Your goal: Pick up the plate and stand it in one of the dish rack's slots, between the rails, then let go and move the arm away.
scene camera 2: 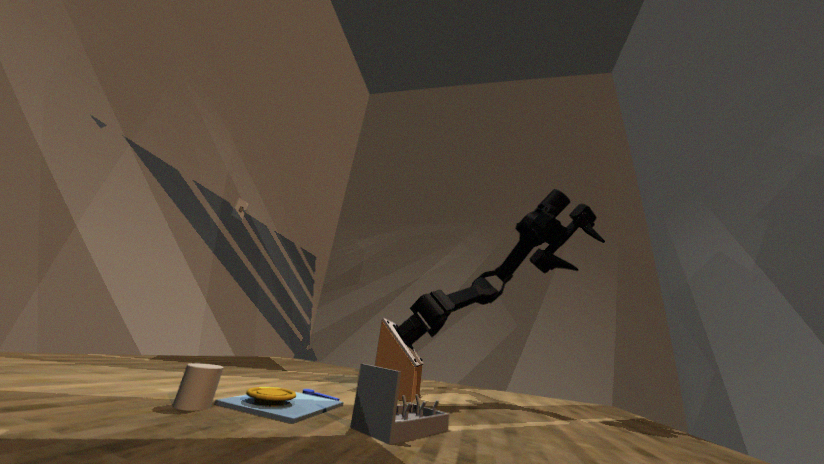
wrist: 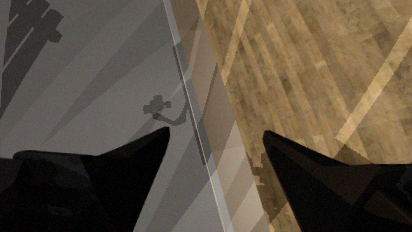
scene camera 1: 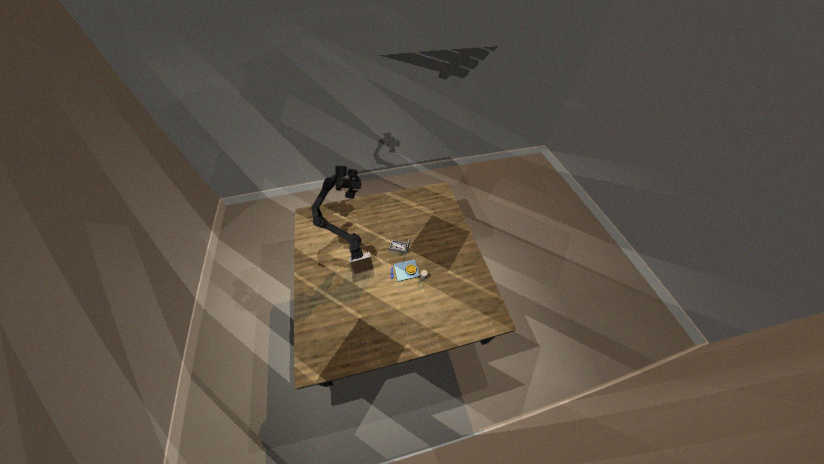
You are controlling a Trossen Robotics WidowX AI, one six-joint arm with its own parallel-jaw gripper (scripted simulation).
Labels:
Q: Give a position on a yellow plate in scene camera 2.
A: At 270, 396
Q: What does my gripper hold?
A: Nothing.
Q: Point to a dish rack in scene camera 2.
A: At 376, 413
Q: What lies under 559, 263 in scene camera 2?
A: My gripper.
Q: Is my gripper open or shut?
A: Open.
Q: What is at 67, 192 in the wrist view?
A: My gripper.

